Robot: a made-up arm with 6 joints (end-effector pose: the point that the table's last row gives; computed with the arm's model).
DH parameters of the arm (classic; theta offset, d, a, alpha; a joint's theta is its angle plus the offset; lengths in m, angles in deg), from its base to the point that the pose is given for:
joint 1: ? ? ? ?
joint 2: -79.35 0 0.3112 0
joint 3: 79.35 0 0.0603 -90
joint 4: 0 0.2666 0 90
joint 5: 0 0 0.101 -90
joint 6: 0 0.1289 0 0
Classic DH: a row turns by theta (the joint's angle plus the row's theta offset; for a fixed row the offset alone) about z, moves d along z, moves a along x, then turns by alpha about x.
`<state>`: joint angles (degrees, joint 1 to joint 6).
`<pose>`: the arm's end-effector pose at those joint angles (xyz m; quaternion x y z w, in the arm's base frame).
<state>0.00 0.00 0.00 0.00 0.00 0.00</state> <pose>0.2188 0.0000 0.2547 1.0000 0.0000 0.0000 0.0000</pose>
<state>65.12 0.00 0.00 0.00 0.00 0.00</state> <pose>0.0921 0.1985 0.2547 0.8428 0.5382 0.0000 0.0000</pose>
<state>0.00 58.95 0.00 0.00 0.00 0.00</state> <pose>0.0360 0.0000 0.1107 0.8706 0.0000 -0.4920 0.0000</pose>
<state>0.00 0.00 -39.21 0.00 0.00 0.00</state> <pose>0.4325 0.0000 0.4458 0.9420 0.0000 0.3355 0.0000</pose>
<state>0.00 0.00 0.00 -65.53 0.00 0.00</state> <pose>0.1596 0.0919 0.2547 0.8409 0.5412 0.0000 0.0000</pose>
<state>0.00 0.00 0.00 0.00 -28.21 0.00</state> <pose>0.2677 0.0000 0.3178 0.9699 0.0000 0.2437 0.0000</pose>
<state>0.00 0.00 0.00 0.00 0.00 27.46</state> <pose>0.2188 0.0000 0.2547 0.9714 -0.2373 0.0000 0.0000</pose>
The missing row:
joint 1: 0 0.3444 0 -90
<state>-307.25 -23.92 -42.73 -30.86 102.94 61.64</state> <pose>0.1880 0.1217 0.4526 0.9151 -0.0469 0.0601 0.3959</pose>
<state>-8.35 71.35 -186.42 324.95 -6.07 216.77</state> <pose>0.5942 -0.0210 0.6897 0.0183 0.4998 -0.0338 0.8653</pose>
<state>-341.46 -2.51 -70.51 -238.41 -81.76 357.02</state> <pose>0.2442 -0.0457 0.5849 0.2671 -0.8352 0.4808 0.0014</pose>
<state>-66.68 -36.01 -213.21 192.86 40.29 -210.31</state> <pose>-0.2226 0.5129 0.7161 -0.7623 0.2799 0.4612 0.3576</pose>
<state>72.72 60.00 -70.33 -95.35 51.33 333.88</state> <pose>0.1642 0.4021 0.0399 -0.0719 0.8920 -0.0667 0.4413</pose>
